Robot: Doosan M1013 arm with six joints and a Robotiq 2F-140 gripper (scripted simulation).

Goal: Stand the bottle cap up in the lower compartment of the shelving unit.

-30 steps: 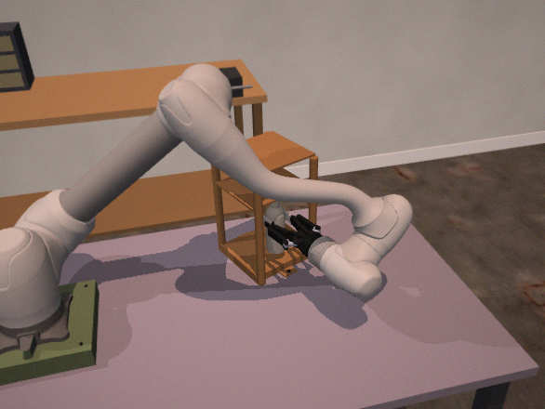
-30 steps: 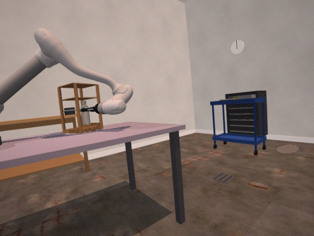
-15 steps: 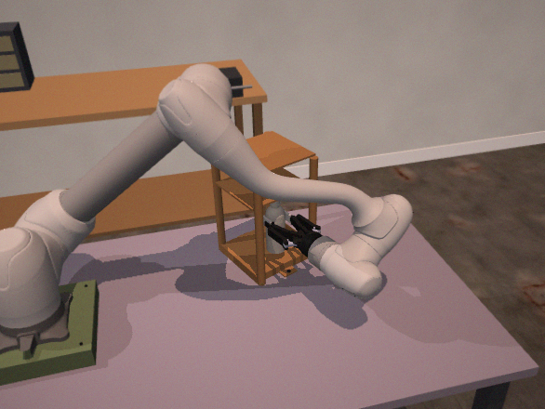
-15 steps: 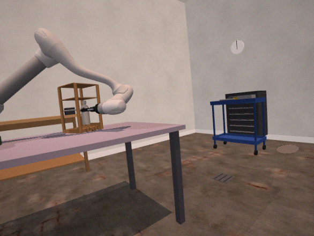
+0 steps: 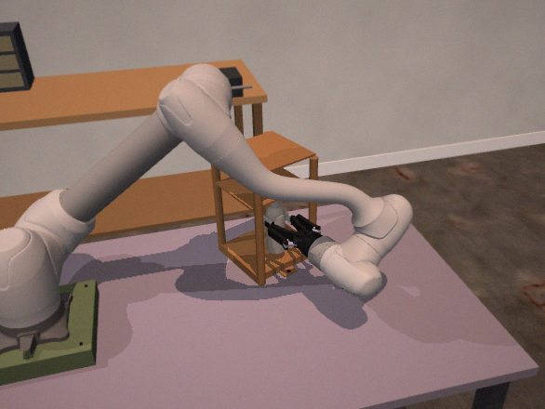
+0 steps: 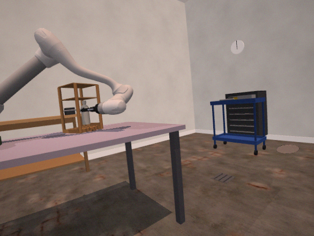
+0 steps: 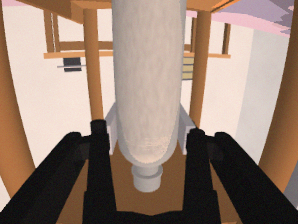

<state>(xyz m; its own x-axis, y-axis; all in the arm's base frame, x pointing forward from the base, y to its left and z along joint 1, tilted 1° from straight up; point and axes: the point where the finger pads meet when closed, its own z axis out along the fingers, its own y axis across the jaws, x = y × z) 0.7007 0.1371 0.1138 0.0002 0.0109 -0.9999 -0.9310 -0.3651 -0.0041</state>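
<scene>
Right now the wooden shelving unit is 50 mm to the left of my hand, 20 mm behind it and 20 mm above it. From my hand the other things lie so: bottle (10 mm above).
</scene>
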